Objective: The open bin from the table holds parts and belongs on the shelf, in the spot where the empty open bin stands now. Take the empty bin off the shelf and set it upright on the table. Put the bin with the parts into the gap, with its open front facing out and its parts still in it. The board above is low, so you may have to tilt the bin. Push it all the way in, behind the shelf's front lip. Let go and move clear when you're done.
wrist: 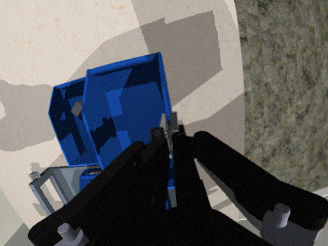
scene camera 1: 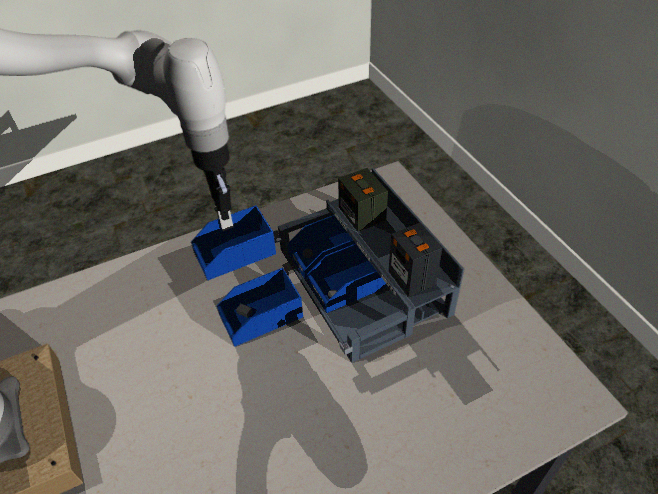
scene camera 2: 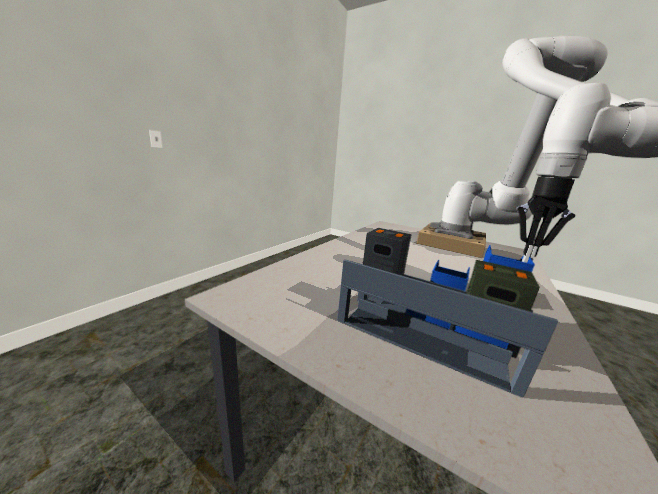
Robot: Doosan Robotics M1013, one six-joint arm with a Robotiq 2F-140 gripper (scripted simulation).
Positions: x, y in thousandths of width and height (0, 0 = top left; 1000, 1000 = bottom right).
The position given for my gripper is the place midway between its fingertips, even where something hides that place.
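My gripper appears in the wrist view (523, 498); a green box is out of frame in the wrist view. Both the gripper, in scene camera 1 (344, 459), and the box, in scene camera 1 (551, 402), are visible there. For the gripper the position is scene camera 2 (799, 539), and for the box it is scene camera 2 (782, 582).
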